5 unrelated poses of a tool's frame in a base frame.
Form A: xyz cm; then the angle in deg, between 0 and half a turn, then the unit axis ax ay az.
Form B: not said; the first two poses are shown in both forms.
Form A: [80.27 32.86 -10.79 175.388 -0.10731 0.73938 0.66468]
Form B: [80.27 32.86 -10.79 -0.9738 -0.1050 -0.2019 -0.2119 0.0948 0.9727]
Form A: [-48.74 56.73 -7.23 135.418 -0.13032 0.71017 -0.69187]
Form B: [-48.74 56.73 -7.23 -0.6832 -0.6441 -0.3441 0.3272 0.1513 -0.9328]
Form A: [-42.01 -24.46 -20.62 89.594 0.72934 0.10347 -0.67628]
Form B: [-42.01 -24.46 -20.62 0.5353 -0.6013 -0.5932 0.7512 0.0177 0.6598]
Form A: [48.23 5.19 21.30 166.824 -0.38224 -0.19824 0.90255]
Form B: [48.23 5.19 21.30 -0.6853 0.3553 -0.6357 -0.0562 -0.8961 -0.4403]
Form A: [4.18 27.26 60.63 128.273 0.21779 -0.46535 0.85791]
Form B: [4.18 27.26 60.63 -0.5426 0.5094 0.6679 -0.8376 -0.2687 -0.4755]
